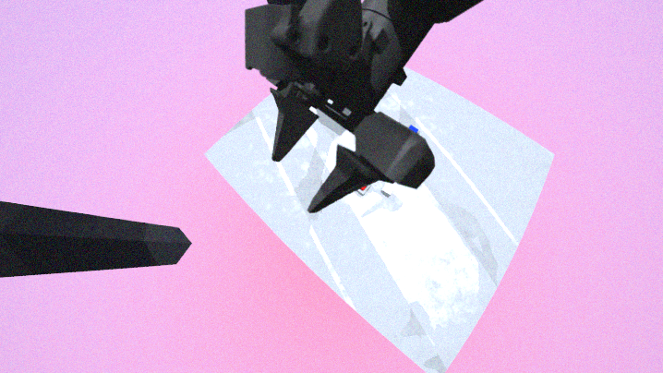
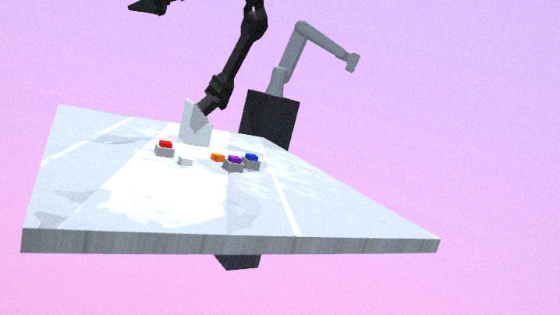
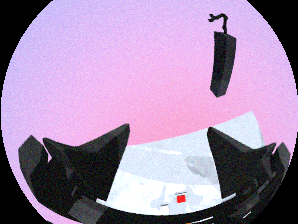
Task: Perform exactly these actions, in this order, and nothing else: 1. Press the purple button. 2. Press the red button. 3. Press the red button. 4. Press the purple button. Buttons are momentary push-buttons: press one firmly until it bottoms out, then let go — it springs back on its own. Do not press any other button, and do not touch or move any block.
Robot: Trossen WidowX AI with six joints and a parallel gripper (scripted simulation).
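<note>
Right now my gripper tip is 11 cm short of the purple button, 34 cm to the right of it and 35 cm above it. From my gripper tip the other things lie so: red button (2 cm ahead, 16 cm to the left, 35 cm below); white block (10 cm ahead, 20 cm to the left, 37 cm below); orange block (3 cm ahead, 33 cm to the left, 37 cm below).
</note>
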